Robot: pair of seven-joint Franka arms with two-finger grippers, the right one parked.
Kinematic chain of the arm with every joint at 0, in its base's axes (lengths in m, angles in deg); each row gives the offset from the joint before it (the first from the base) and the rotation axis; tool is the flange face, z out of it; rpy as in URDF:
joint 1: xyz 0 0 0.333 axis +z
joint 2: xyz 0 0 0 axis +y
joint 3: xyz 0 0 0.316 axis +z
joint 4: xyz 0.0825 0 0 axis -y
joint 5: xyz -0.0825 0 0.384 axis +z
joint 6: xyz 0 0 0 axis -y
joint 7: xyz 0.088 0 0 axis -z
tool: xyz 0 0 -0.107 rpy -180 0 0
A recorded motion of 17 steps. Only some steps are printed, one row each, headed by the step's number.
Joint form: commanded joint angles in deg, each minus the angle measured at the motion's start. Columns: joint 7, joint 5, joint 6, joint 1, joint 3, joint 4, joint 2.
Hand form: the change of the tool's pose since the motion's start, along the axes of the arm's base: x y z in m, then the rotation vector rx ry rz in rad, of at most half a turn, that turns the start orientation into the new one. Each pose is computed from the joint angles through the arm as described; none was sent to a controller.
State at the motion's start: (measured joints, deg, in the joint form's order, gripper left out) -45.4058 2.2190 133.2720 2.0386 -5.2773 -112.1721 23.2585
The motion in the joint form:
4: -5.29 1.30 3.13 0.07 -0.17 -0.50 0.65
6: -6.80 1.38 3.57 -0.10 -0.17 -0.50 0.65
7: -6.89 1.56 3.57 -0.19 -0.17 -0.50 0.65
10: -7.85 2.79 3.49 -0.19 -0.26 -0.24 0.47
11: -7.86 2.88 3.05 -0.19 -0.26 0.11 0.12
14: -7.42 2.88 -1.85 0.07 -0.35 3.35 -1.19
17: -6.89 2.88 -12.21 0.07 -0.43 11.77 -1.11
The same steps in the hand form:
4: 0.0022 -0.0012 -0.0058 0.0116 -0.0357 0.0744
6: 0.0030 -0.0031 -0.0051 0.0118 -0.0434 0.0967
7: 0.0029 -0.0040 -0.0051 0.0139 -0.0437 0.0944
10: 0.0044 -0.0048 -0.0014 0.0275 -0.0523 0.0942
11: 0.0060 -0.0046 0.0042 0.0291 -0.0571 0.0937
14: 0.0157 -0.0015 0.0349 0.0364 -0.0516 0.0933
17: 0.0361 0.0005 0.0836 0.0489 -0.0174 0.0934

